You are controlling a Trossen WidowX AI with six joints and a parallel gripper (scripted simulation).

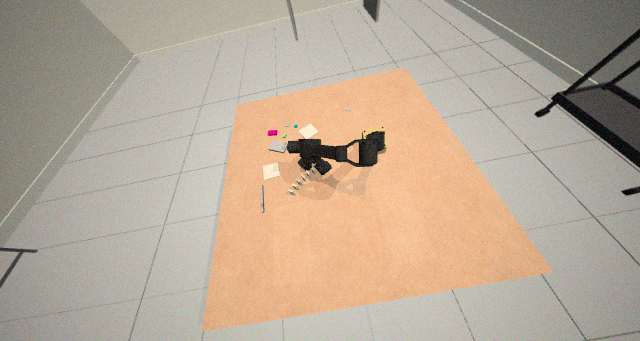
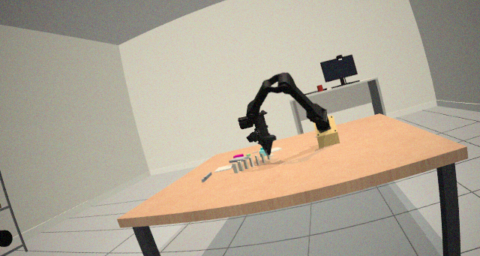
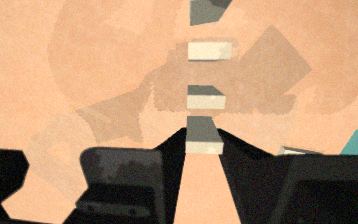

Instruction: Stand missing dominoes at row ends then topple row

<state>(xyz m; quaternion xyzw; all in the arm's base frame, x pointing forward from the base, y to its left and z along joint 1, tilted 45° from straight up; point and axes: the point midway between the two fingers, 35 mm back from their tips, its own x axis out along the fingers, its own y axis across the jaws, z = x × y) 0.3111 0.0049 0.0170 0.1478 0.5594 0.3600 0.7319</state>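
The teal block lies 40 mm ahead of my gripper tip, 180 mm to the right of it and 20 mm below it. The rest, counted from my gripper tip: cream pad (260 mm ahead, 90 mm to the right, 30 mm below); then thin grey rod (320 mm ahead, 60 mm to the left, 30 mm below); then grey pad (190 mm ahead, 240 mm to the right, 30 mm below).
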